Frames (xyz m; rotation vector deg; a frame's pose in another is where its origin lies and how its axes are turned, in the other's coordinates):
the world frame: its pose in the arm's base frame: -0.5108 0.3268 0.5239 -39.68 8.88 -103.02
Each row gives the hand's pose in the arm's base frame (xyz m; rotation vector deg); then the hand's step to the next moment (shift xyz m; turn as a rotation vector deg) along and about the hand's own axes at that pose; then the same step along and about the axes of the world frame.
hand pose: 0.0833 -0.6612 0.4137 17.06 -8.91 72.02
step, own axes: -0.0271 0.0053 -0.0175 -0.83 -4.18 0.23
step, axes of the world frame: 0.0100 0.0047 -0.0308 0.91 4.04 1.03
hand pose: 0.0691 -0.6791 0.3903 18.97 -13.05 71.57
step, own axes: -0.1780 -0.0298 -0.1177 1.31 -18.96 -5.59
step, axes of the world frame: 0.0509 0.0965 -0.1858 -4.10 19.07 3.45
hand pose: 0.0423 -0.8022 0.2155 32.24 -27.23 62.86
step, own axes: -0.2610 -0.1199 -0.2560 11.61 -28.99 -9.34
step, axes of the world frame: -0.0957 0.2113 -0.3070 -11.43 27.50 13.25
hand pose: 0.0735 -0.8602 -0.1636 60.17 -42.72 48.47
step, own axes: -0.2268 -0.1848 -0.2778 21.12 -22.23 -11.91
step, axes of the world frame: -0.2975 0.1718 -0.2116 -13.20 20.09 22.45
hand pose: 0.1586 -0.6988 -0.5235 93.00 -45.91 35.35
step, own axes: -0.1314 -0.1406 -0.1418 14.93 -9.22 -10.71
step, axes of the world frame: -0.2251 0.0347 -0.0726 -8.19 7.56 17.27
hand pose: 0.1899 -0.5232 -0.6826 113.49 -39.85 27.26
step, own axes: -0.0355 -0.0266 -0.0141 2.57 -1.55 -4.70
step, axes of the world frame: -0.0395 -0.0062 -0.0238 -3.13 -0.29 4.60
